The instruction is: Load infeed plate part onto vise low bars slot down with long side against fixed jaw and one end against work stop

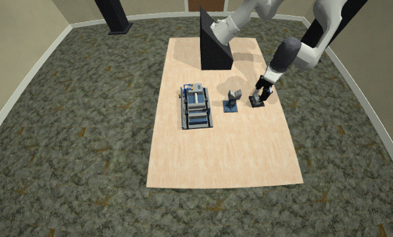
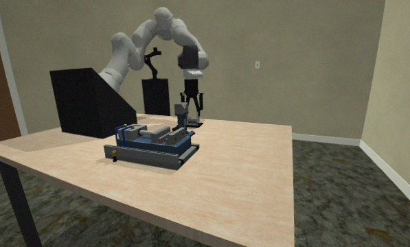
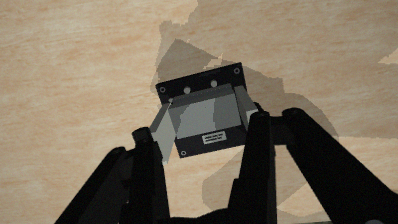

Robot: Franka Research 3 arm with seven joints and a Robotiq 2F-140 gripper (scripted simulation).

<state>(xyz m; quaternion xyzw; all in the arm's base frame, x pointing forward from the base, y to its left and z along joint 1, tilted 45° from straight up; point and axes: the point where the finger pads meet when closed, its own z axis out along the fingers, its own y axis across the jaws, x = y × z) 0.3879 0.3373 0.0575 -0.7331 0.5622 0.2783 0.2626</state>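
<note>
The grey part lies 3 cm below my hand. From my hand the other things lie so: cylinder rod (7 cm ahead, 40 cm to the right, 2 cm above); then black infeed plate (1 cm to the left, 5 cm below); then work stop (15 cm ahead, 34 cm to the right, 4 cm above).
</note>
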